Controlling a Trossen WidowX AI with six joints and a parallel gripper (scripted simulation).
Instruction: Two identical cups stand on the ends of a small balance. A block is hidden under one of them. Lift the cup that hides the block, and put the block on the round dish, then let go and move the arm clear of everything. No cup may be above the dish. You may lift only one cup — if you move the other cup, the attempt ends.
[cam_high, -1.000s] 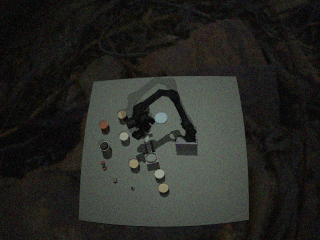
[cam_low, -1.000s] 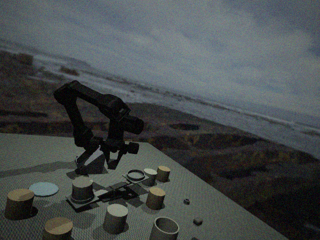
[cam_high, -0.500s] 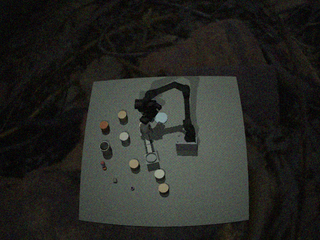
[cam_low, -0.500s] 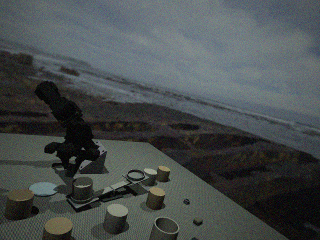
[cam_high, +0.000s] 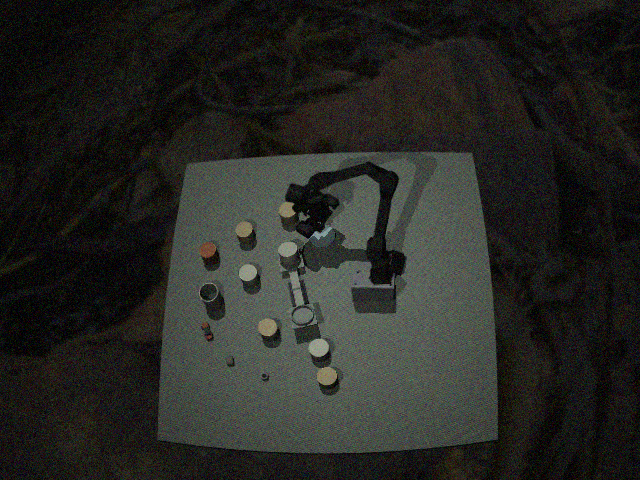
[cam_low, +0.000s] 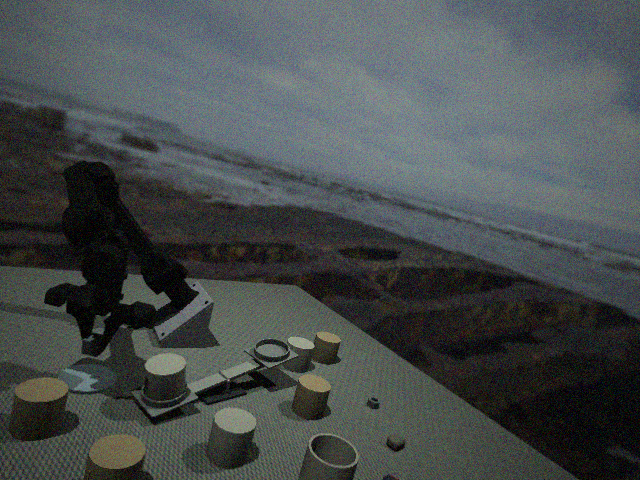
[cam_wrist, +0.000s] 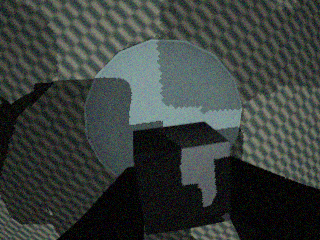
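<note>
Now: gripper tip 70 mm above the round pale blue dish. Also, from my gripper tip: small dark piece: 260 mm ahead, 550 mm to the left, 60 mm below; balance beam: 110 mm ahead, 230 mm to the left, 30 mm below.
</note>
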